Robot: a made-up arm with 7 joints.
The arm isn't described. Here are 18 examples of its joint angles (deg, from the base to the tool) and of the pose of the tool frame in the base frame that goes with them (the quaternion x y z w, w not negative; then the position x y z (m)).
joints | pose
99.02 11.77 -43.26 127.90 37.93 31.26 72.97 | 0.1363 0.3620 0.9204 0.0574 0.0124 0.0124 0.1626
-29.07 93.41 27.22 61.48 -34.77 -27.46 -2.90 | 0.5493 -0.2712 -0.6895 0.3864 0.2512 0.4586 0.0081
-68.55 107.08 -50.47 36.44 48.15 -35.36 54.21 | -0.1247 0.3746 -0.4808 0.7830 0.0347 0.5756 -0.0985
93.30 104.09 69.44 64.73 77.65 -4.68 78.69 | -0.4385 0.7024 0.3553 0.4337 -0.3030 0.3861 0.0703
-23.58 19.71 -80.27 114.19 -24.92 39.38 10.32 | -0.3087 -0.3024 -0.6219 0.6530 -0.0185 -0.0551 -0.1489
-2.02 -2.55 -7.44 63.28 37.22 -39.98 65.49 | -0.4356 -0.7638 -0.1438 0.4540 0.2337 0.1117 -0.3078
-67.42 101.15 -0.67 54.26 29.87 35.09 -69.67 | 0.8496 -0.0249 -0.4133 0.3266 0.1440 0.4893 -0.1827
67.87 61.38 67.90 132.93 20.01 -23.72 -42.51 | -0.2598 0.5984 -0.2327 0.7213 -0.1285 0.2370 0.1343
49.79 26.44 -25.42 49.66 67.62 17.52 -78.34 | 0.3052 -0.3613 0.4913 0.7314 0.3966 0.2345 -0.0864
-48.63 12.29 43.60 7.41 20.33 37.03 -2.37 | 0.1698 0.4940 0.4953 0.6941 -0.3095 0.2769 -0.3069
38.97 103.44 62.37 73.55 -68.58 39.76 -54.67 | -0.8196 -0.0963 -0.4463 0.3462 -0.0853 0.3507 0.3007
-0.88 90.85 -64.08 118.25 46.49 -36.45 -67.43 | 0.1922 -0.6338 0.0152 0.7491 0.1029 0.2066 -0.2196
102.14 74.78 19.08 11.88 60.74 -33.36 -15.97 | -0.0773 0.6648 -0.7144 0.2045 0.0859 0.5933 0.0734
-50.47 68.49 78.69 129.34 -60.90 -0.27 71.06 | 0.6428 0.0356 -0.6033 0.4706 0.1763 0.2356 0.0912
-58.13 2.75 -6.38 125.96 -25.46 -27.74 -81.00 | 0.4331 -0.6952 0.3119 0.4816 0.1036 0.1329 -0.1970
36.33 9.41 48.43 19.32 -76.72 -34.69 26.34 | 0.0574 -0.5219 -0.3719 0.7655 0.2979 0.2959 -0.3028
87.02 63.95 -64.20 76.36 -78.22 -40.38 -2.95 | -0.5593 0.2332 0.7939 0.0502 0.3289 0.2684 0.0998
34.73 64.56 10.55 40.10 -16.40 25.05 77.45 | 0.0153 -0.3073 -0.1262 0.9431 0.2219 0.5215 -0.0133
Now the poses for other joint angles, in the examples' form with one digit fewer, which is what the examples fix.
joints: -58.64 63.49 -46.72 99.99 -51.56 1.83 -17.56
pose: -0.092 -0.295 -0.800 0.513 -0.103 0.184 -0.281
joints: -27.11 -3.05 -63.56 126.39 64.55 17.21 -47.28
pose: -0.524 -0.149 0.157 0.824 0.087 -0.042 -0.047
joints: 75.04 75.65 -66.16 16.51 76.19 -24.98 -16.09
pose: 0.497 -0.677 0.345 0.420 0.181 0.567 -0.016
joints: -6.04 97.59 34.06 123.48 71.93 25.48 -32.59
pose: 0.258 -0.768 -0.159 0.564 0.203 0.164 0.110
